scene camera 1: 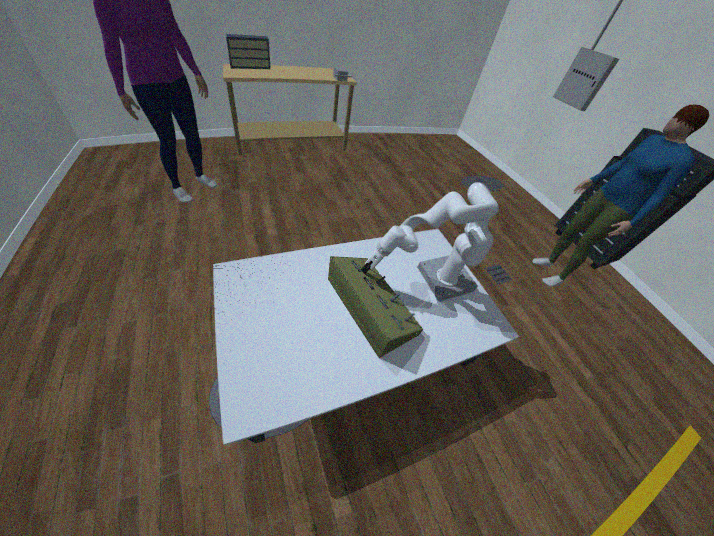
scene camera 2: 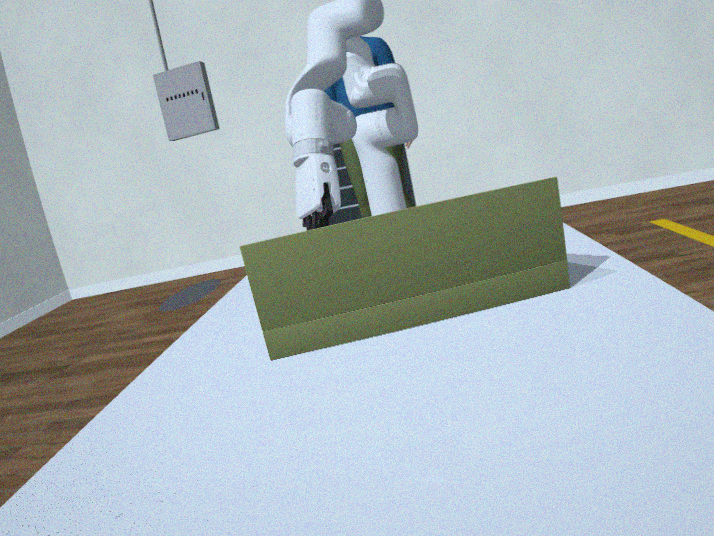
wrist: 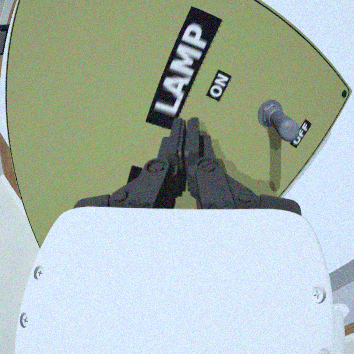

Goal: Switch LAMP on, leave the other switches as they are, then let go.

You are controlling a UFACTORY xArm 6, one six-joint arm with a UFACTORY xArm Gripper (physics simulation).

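Frame: origin at the arm's base, x right, y back, z down, level; centimetres.
Seen in the pictures: gripper, fingertip midpoint: [scene camera 1: 363, 271] [wrist: 187, 135]; arm's base, link origin: [scene camera 1: 446, 277].
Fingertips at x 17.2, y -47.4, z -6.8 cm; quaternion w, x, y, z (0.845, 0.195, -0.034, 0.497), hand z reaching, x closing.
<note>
Offsets run from my fingertips to a thing's top centre. "spot": to the spot under its first point. Level surfaces: height alone.
The green switch box [scene camera 1: 369, 314] [scene camera 2: 403, 259] [wrist: 75, 100] stands on the white table @[dz +12.1 cm] [scene camera 1: 271, 346] [scene camera 2: 403, 432]. In the wrist view, the grey LAMP lever @[dx +4.3, dy +4.6, dz -2.2 cm] [wrist: 281, 121] leans toward its OFF label @[spot: dx +4.5, dy +7.8, dz +4.5 cm] [wrist: 301, 133]. The LAMP label @[dx +3.9, dy -2.3, dz -1.1 cm] [wrist: 184, 67] and ON label @[spot: dx +4.0, dy +0.1, dz +0.5 cm] [wrist: 218, 85] are on the other side of the lever. My gripper [scene camera 1: 365, 270] [wrist: 187, 135] is shut and empty. Its tips are close over the panel near the bottom of the LAMP label, on the ON side and apart from the lever. In scene camera 2, the box partly hides the fingertips.
Other levers, including one @[spot: dx -8.1, dy +6.7, dz +0.2 cm] [scene camera 1: 382, 279] beside the gripper and another @[spot: dx -20.2, dy +7.0, dz +0.7 cm] [scene camera 1: 395, 298] farther along, stick out of the box. The arm's base plate [scene camera 1: 429, 276] is on the table behind the levers. Two people [scene camera 1: 155, 51] [scene camera 1: 645, 167] stand away from the table.
</note>
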